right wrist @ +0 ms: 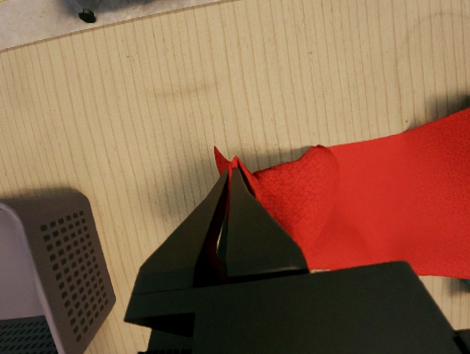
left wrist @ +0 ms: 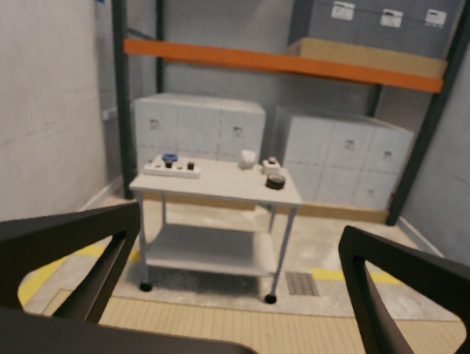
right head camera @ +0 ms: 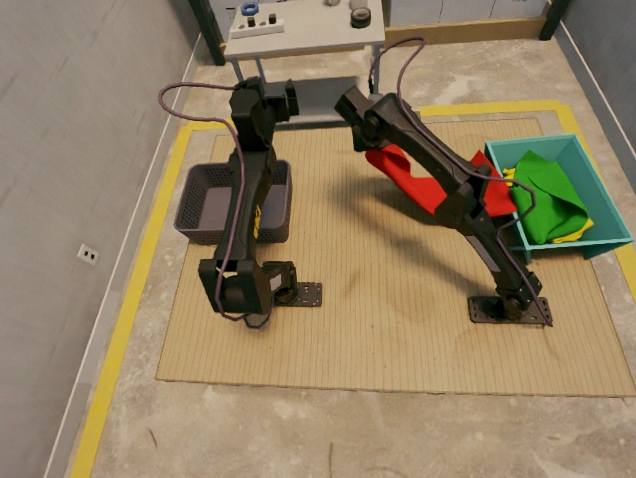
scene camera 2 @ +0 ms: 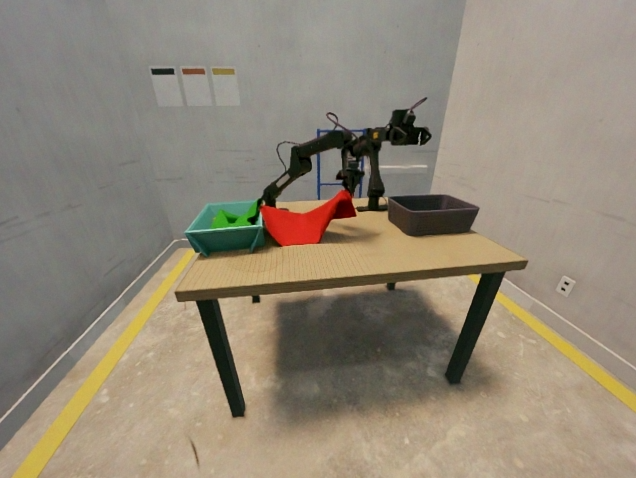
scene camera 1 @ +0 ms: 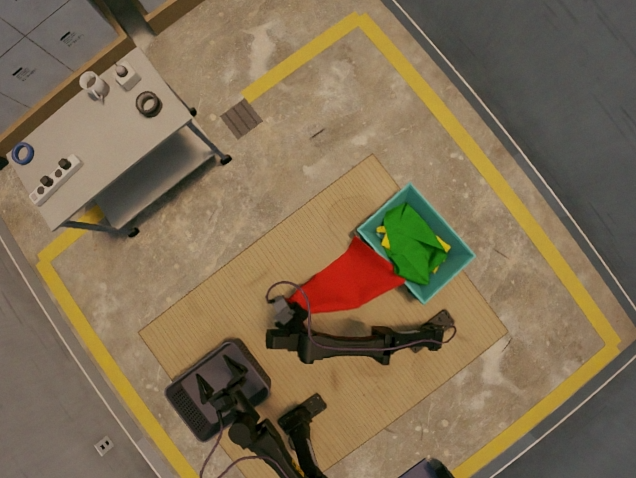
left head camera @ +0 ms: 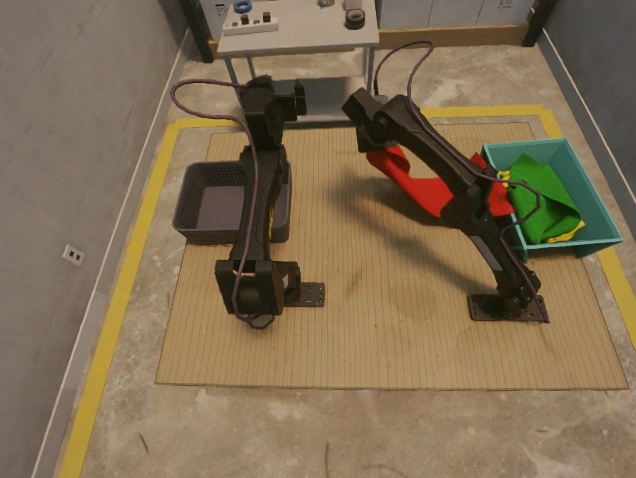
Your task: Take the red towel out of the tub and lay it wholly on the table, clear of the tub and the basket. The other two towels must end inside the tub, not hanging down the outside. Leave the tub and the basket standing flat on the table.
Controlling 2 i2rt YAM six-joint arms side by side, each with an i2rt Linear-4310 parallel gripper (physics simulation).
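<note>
My right gripper (right wrist: 233, 175) (scene camera 2: 351, 191) is shut on a corner of the red towel (left head camera: 426, 194) (scene camera 1: 354, 280) (scene camera 2: 300, 231) (right wrist: 390, 200) and holds it above the table (scene camera 2: 390, 256). The towel sags onto the table; its far end rises against the outer side of the teal tub (left head camera: 591, 177) (scene camera 1: 443, 218) (scene camera 2: 226, 240), up to the rim. The green towel (left head camera: 539, 200) (scene camera 1: 411, 246) (scene camera 2: 233, 221) lies in the tub, reaching the rim beside the red one. The yellow towel (left head camera: 568, 234) (scene camera 1: 443, 244) shows partly beneath it. My left gripper (scene camera 1: 214, 369) (left wrist: 241, 226) is open and empty, above the basket.
The dark basket (left head camera: 208, 236) (scene camera 1: 177, 411) (scene camera 2: 437, 222) (right wrist: 75, 270) stands flat at the other end of the table, beneath my left arm. The tub stands near the right edge in the head views. A grey cart (left head camera: 308, 40) (left wrist: 215, 182) stands beyond the table.
</note>
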